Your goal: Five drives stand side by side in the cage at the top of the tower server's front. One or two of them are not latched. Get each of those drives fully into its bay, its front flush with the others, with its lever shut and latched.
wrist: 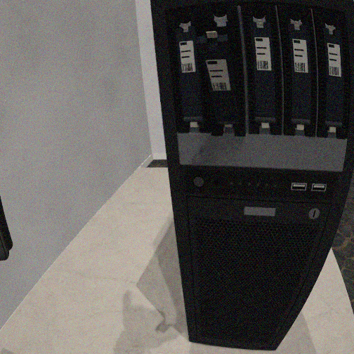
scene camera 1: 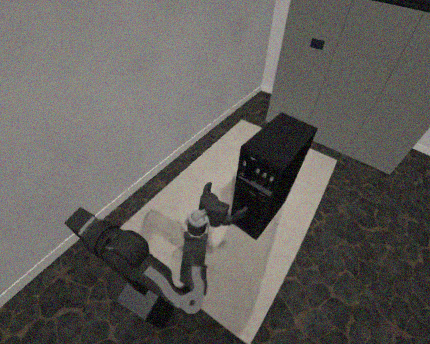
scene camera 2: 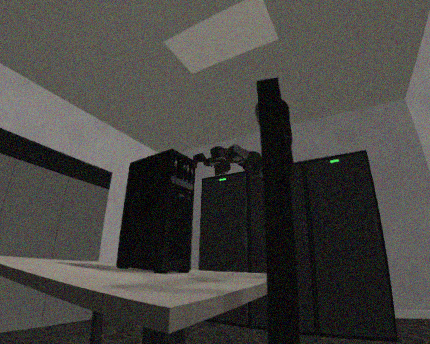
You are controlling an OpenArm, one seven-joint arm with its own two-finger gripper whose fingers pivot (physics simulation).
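The black tower server stands upright. In the wrist view, five drives stand side by side in its top cage. The second drive from the left looks different: its label sits lower and tilted, and its pale lever tab stands out near the top. The first, third, fourth and fifth drives look alike, with pale tabs at their bottom ends. My gripper is open and empty, in front of the server. Part of one finger shows at the wrist view's left edge.
The server stands on a pale table. A grey wall runs along the table's left side. Grey cabinets stand behind the server. Dark racks show in scene camera 2.
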